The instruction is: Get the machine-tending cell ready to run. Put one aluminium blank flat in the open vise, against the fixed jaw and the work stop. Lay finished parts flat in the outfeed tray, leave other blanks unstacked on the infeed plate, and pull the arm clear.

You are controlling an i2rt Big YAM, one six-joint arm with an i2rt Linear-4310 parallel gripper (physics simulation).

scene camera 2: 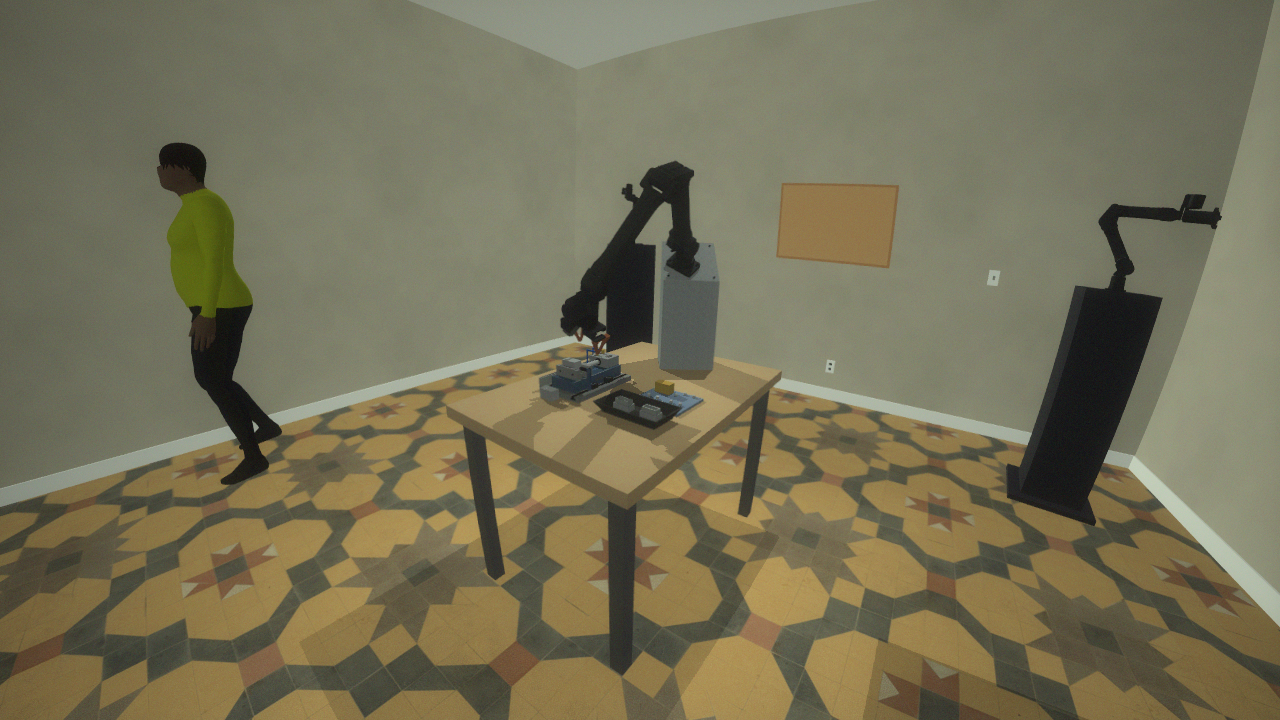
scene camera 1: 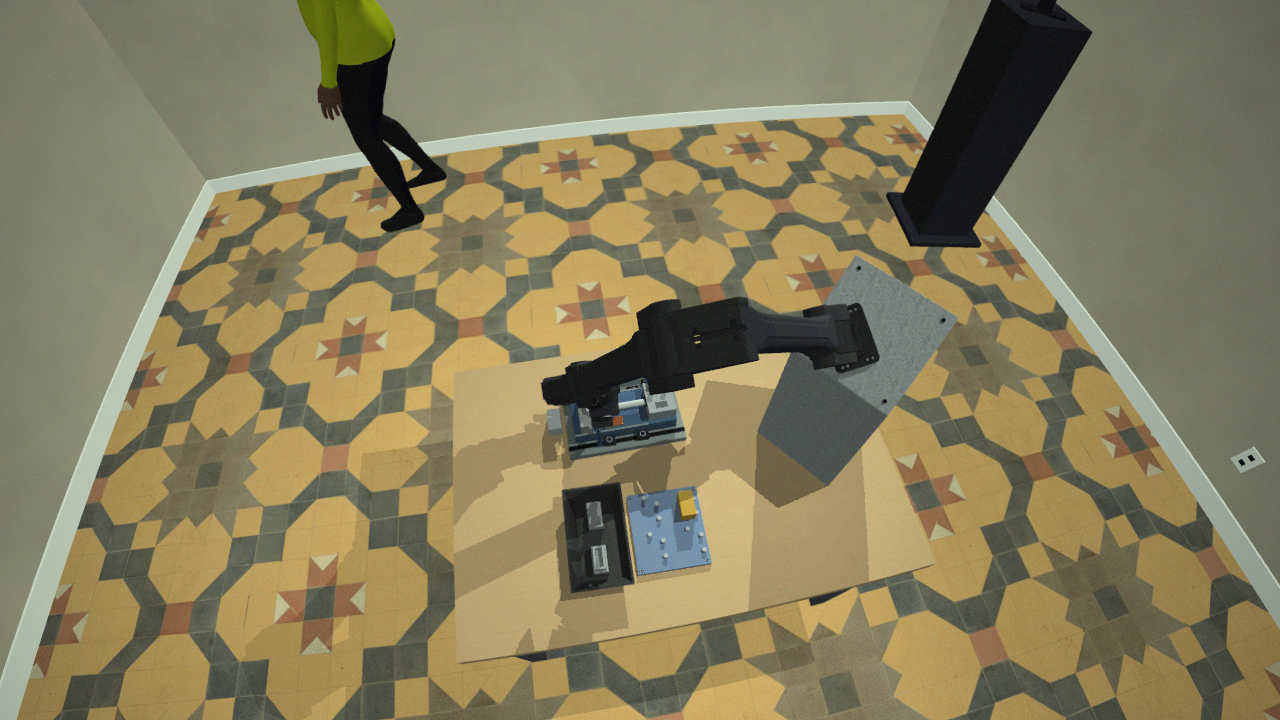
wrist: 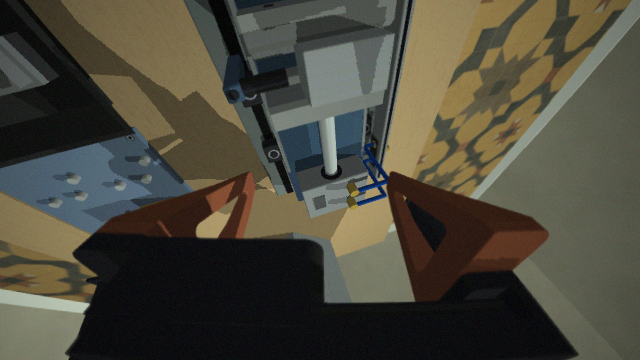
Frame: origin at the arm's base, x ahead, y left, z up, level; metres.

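Seen in the pictures: gripper, fingertip midpoint: (scene camera 2: 588,347) (scene camera 1: 613,401) (wrist: 320,179); arm's base, origin of the base link: (scene camera 2: 682,265) (scene camera 1: 849,338).
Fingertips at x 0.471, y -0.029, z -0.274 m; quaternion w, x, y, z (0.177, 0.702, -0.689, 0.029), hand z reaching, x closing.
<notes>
Offsets run from my fingertips to a thing's top centre. "pt": to the spot under its first point.
The vise {dx -0.018, dy -0.037, dz -0.056 m} (scene camera 1: 626,436) (scene camera 2: 586,380) (wrist: 350,131) has a blue body and grey jaws. In the wrist view a pale grey block {dx +0.054, dy -0.031, dz -0.041 m} (wrist: 332,75) lies at its jaws beside the work stop's black rod {dx +0.043, dy +0.025, dz -0.059 m} (wrist: 265,81); its exact seating is unclear. My gripper (scene camera 2: 591,343) (wrist: 320,179) is open and empty, above the screw end of the vise. The arm hides part of the vise in scene camera 1. Two grey parts {pt dx +0.050, dy +0.232, dz -0.122 m} (scene camera 1: 594,514) {pt dx +0.038, dy +0.337, dz -0.123 m} (scene camera 1: 599,559) lie apart in the black outfeed tray {pt dx +0.110, dy +0.309, dz -0.113 m} (scene camera 1: 567,546) (scene camera 2: 619,414). The blue infeed plate {dx -0.121, dy +0.264, dz -0.147 m} (scene camera 1: 680,555) (scene camera 2: 687,400) bears a yellow block {dx -0.166, dy +0.214, dz -0.111 m} (scene camera 1: 686,504) (scene camera 2: 664,386).
A blue bent handle {pt dx -0.127, dy -0.141, dz -0.105 m} (wrist: 377,170) with brass ends is near the right fingertip. A pale block {dx +0.158, dy -0.021, dz -0.119 m} (scene camera 1: 554,421) (scene camera 2: 550,392) sits by the vise's far end from the arm's base. A grey pedestal (scene camera 1: 819,420) (scene camera 2: 687,322) carries the arm. A person (scene camera 1: 362,98) (scene camera 2: 210,259) is away from the table.
</notes>
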